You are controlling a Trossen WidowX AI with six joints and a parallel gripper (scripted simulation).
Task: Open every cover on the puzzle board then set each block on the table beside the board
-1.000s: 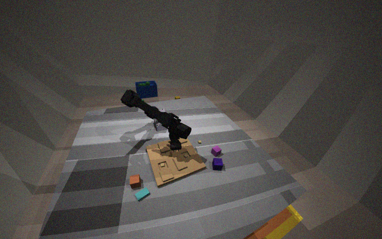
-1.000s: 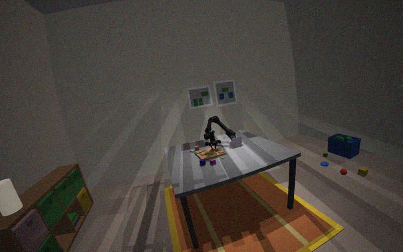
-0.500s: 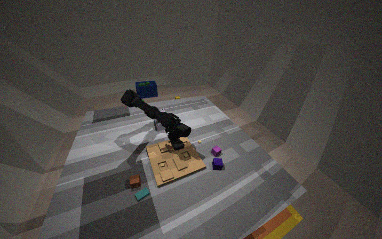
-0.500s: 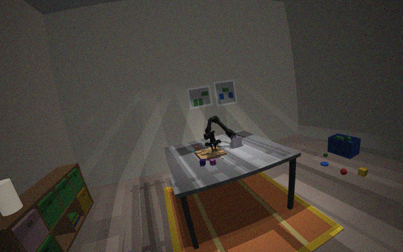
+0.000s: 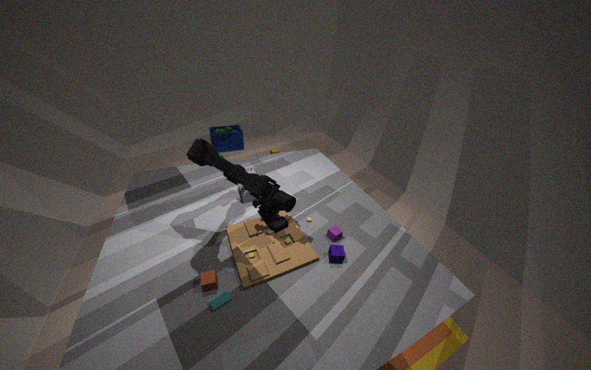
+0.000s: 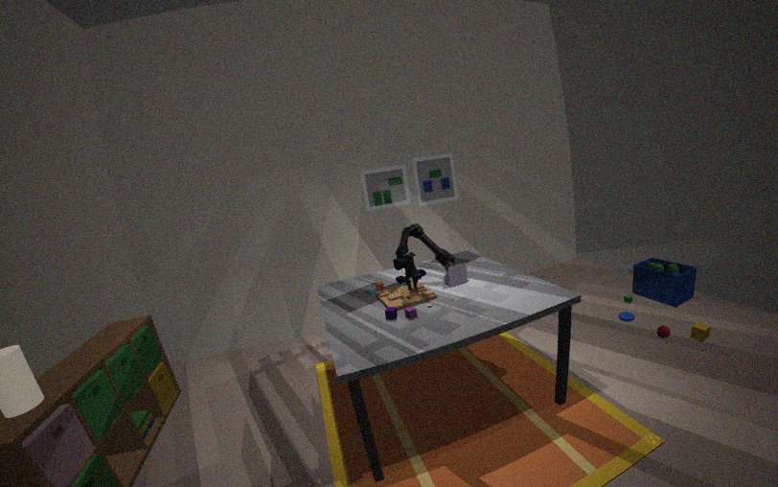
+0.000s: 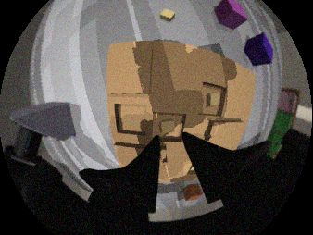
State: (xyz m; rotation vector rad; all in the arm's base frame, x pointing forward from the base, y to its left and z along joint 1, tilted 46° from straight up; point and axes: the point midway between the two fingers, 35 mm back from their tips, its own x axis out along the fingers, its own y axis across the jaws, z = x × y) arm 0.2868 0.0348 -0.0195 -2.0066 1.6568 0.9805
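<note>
Right now my gripper tip is 50 mm short of the tan puzzle board, 30 mm above it and 10 mm to the left of it. From my gripper tip the other things lie so: magenta block: 270 mm to the left, 100 mm ahead, 20 mm below; orange block: 250 mm to the right, 160 mm ahead, 20 mm below; purple block: 220 mm to the left, 190 mm ahead, 20 mm below.
</note>
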